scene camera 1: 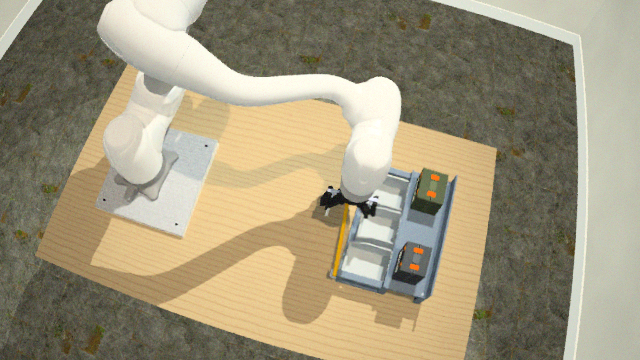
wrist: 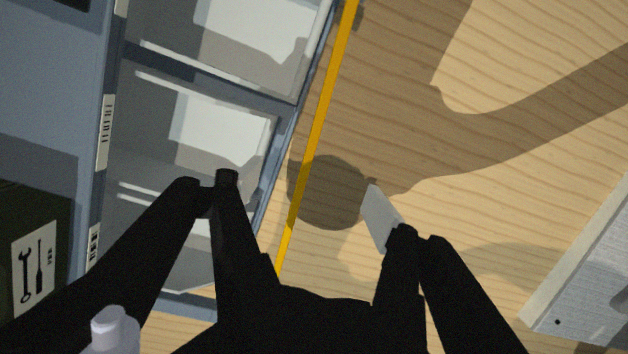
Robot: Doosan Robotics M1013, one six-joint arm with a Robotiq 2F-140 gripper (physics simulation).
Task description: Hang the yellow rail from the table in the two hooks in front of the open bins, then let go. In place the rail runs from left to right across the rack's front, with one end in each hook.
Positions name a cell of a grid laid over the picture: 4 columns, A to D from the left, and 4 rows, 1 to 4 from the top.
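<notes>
I can see my gripper (scene camera 1: C3), and the wrist view gives me a sight of that same gripper (wrist: B3). There is a dark grey case (scene camera 1: C3) in the scene as well.
</notes>
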